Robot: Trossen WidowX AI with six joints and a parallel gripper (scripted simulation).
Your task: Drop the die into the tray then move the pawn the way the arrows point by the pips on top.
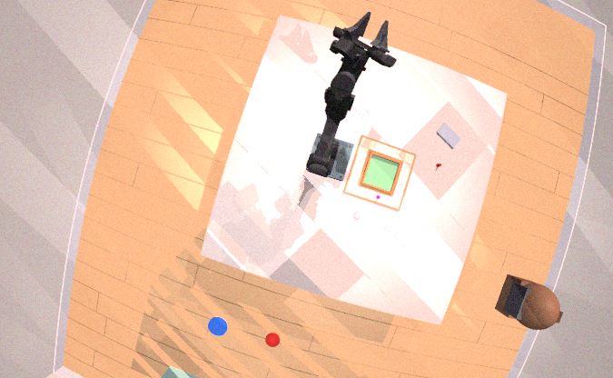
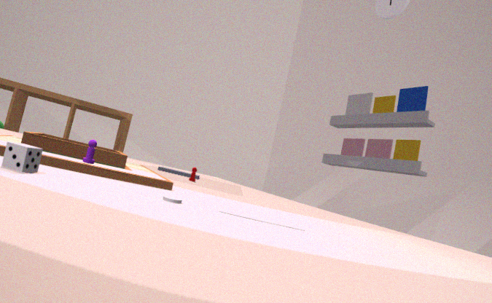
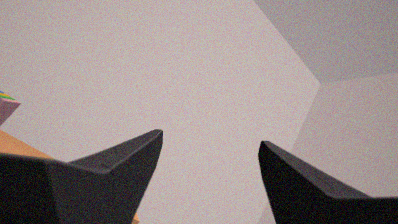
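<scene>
My gripper tip is 13 cm short of the white die, 54 cm to the left of it and 71 cm above it. From my gripper tip the other things lie so: purple pawn: 21 cm ahead, 44 cm to the right, 69 cm below; green dice tray: 21 cm ahead, 33 cm to the right, 71 cm below; red pawn: 50 cm ahead, 24 cm to the right, 70 cm below.
</scene>
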